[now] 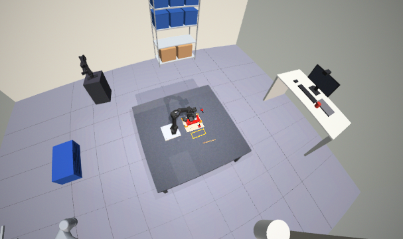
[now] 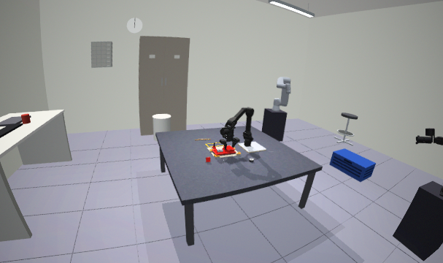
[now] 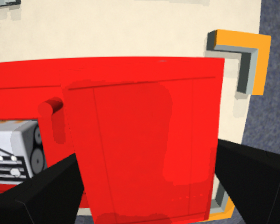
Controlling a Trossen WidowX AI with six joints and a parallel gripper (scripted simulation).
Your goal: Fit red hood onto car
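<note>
Now: the cream jig 5 cm ahead of my gripper tip, 2 cm below it and 1 cm to the right of it. Also, from my gripper tip: red hood 1 cm above; then grey engine block 9 cm ahead, 2 cm to the left, 1 cm below; then grey disc 20 cm to the left, 15 cm behind, 3 cm below.
</note>
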